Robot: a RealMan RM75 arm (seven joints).
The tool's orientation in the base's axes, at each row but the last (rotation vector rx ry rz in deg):
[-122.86, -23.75, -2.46]
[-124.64, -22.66, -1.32]
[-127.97, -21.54, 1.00]
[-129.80, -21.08, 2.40]
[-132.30, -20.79, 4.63]
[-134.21, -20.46, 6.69]
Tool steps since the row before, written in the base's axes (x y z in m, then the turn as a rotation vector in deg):
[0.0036, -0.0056, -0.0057, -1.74, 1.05, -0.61]
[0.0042, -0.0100, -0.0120, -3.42, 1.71, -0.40]
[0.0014, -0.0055, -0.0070, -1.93, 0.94, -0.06]
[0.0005, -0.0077, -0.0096, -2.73, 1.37, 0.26]
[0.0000, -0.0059, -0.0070, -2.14, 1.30, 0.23]
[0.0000, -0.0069, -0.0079, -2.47, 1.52, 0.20]
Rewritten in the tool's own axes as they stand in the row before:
[0.0008, 0.0086, -0.0017, -1.46, -0.60, 1.42]
[-0.0007, 0.0161, -0.0013, -2.84, -1.61, 2.03]
[-0.0010, 0.0090, 0.0001, -1.59, -1.02, 1.02]
[-0.0025, 0.0120, 0.0006, -2.21, -1.72, 1.24]
[-0.0021, 0.0089, 0.0007, -1.67, -1.52, 1.11]
[-0.0022, 0.0102, 0.0010, -1.92, -1.72, 1.35]

